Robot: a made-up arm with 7 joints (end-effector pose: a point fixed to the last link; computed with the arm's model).
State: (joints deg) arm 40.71 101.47 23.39 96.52 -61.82 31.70 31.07
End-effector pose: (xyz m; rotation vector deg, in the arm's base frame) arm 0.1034 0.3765 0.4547 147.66 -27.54 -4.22
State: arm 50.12 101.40 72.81 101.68 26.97 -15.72 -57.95
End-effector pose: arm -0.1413 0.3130 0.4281 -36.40 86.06 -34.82
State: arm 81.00 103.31 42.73 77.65 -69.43 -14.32 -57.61
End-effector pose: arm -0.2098 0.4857 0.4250 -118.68 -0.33 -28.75
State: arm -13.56 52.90 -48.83 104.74 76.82 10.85 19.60
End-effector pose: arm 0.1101 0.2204 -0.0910 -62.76 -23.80 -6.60
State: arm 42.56 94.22 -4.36 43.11 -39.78 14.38 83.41
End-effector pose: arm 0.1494 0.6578 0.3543 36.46 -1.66 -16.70
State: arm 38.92 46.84 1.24 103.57 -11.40 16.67 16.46
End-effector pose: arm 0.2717 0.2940 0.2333 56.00 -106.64 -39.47
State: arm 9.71 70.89 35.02 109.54 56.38 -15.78 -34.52
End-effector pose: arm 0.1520 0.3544 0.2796 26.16 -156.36 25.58
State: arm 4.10 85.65 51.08 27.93 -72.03 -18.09 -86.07
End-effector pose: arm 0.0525 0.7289 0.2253 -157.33 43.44 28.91
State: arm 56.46 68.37 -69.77 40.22 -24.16 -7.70 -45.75
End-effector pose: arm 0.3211 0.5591 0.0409 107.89 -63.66 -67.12
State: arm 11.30 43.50 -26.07 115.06 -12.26 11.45 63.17
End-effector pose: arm 0.2258 0.1833 0.0561 -14.90 -50.96 -102.95
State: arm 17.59 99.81 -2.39 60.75 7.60 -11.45 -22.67
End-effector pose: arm 0.2034 0.5602 0.3150 108.83 -81.14 -33.19
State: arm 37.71 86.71 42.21 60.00 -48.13 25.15 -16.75
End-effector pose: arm 0.0872 0.5802 0.4013 144.03 -36.77 38.88
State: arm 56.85 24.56 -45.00 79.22 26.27 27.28 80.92
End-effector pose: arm 0.4391 0.1084 0.1796 -59.35 -43.05 -92.36
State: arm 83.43 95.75 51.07 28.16 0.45 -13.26 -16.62
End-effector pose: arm -0.1387 0.6761 0.3187 -87.76 103.65 -103.51
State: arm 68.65 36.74 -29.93 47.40 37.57 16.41 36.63
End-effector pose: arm 0.4899 0.3548 0.2439 -17.24 -87.73 -26.82
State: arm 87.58 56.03 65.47 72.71 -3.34 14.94 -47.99
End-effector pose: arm 0.0254 0.5582 0.3334 -42.43 79.39 -139.60
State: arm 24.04 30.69 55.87 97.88 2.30 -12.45 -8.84
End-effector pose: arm 0.1717 0.4402 0.1415 77.78 -134.11 39.29
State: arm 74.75 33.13 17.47 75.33 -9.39 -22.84 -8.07
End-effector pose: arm 0.3358 0.4051 0.3643 67.61 -164.85 21.30
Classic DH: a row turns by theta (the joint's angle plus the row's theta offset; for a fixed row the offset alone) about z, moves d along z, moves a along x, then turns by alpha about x. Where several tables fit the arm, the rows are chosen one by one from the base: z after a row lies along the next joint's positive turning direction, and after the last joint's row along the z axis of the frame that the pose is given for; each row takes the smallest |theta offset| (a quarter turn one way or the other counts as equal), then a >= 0, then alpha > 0; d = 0 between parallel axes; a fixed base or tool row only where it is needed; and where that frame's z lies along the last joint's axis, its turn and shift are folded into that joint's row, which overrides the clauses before.
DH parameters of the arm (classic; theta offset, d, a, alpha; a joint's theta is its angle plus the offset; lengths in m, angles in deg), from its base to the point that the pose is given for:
base (fixed): 0 0.21 -0.01 90
joint 1: -90 -0.14 0.02 -90
joint 2: -90 0 0 90
joint 3: -90 -0.33 0.02 -90
joint 4: 0 -0.02 -0.03 90
joint 5: 0 -0.32 -0.02 90
joint 6: 90 -0.03 0.03 90
joint 7: 90 0 0.01 90
tool (fixed): -90 0.02 0 0

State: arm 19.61 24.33 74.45 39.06 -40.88 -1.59 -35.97
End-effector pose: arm 0.1934 0.4973 -0.1780 85.16 -35.74 53.35
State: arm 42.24 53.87 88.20 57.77 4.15 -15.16 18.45
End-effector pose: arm 0.0530 0.6368 0.1420 73.20 -132.62 66.55
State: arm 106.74 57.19 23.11 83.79 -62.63 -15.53 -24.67
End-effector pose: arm 0.0468 0.4897 0.4655 -124.81 68.73 -47.84
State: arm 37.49 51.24 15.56 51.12 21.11 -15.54 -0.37
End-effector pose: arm 0.3170 0.5429 0.1284 46.80 -113.16 19.35
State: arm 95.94 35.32 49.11 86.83 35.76 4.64 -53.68
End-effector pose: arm 0.1027 0.4547 0.3877 23.70 105.12 -116.49
